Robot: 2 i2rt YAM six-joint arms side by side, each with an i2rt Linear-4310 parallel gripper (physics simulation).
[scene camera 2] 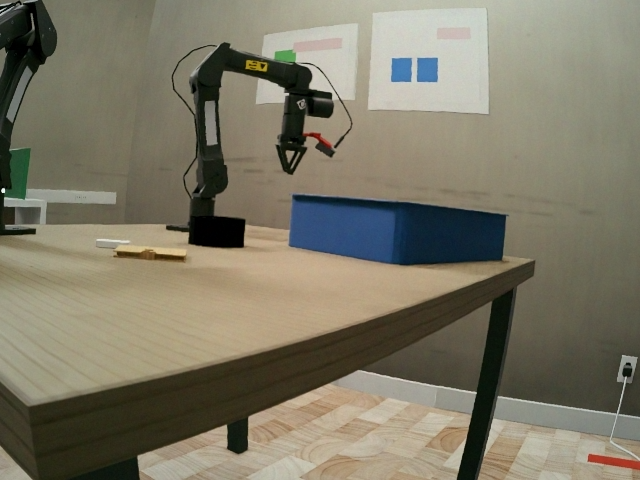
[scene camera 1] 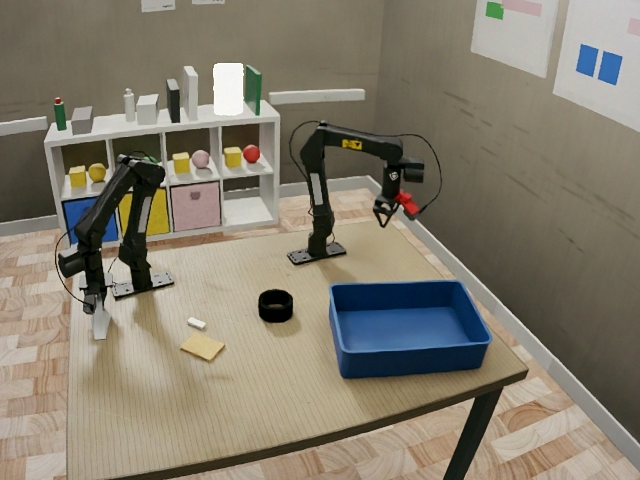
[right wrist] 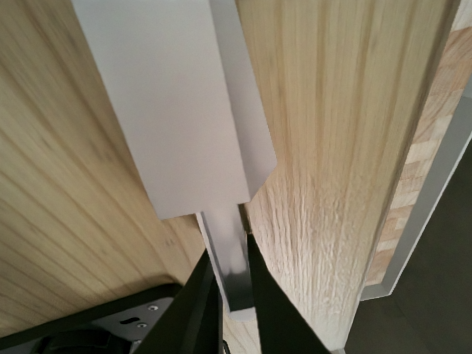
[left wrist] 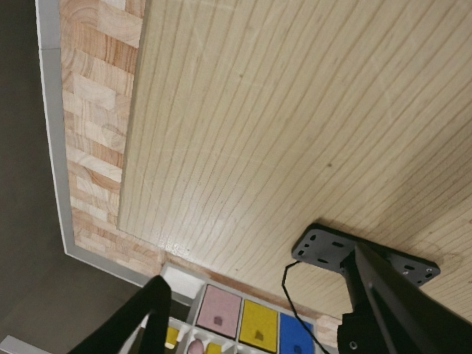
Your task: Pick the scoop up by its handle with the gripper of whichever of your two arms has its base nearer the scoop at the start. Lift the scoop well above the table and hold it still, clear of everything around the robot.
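Frame: origin at the left arm's base, x left, y up, z ahead, level; millimetres.
Where they show: left gripper, fingertip midpoint: [scene camera 2: 288, 173] [scene camera 1: 388, 220] [left wrist: 251, 269]; right gripper, fingertip midpoint: [scene camera 1: 100, 306] [right wrist: 232, 243]; left arm's base at its link origin: [scene camera 1: 316, 254]; right arm's base at its link origin: [scene camera 1: 142, 285] [right wrist: 93, 332].
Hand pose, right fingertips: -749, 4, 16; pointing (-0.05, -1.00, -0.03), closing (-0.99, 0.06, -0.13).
Each offset is from my right fingertips to the top centre of the thing, as dx, dy, dz. "spot": to the spot under its first point.
A light grey scoop {-8, +29, +58} [scene camera 1: 100, 327] [right wrist: 170, 110] is at the far left of the table in scene camera 1, its wide blade toward the front edge. Its narrow channel-shaped handle {spot: -1, +5, +23} [right wrist: 220, 225] runs back between the right fingers. My right gripper [scene camera 1: 96, 306] [right wrist: 232, 243] points down and is shut on the handle, one finger at each side. The scoop looks to be at table level. It does not show in scene camera 2. My left gripper [scene camera 1: 383, 219] [scene camera 2: 290, 167] [left wrist: 251, 269] is open and empty, high above the table.
A black ring {+493, +44, +219} [scene camera 1: 275, 313] [scene camera 2: 216, 231], a small white block {+261, +7, +187} [scene camera 1: 196, 323] [scene camera 2: 112, 243] and a tan flat piece {+246, +9, +285} [scene camera 1: 202, 346] [scene camera 2: 149, 253] lie mid-table. A blue bin {+766, +95, +480} [scene camera 1: 413, 360] [scene camera 2: 343, 229] stands at the right. The right arm's base plate [scene camera 1: 161, 281] [right wrist: 120, 312] is near the scoop handle.
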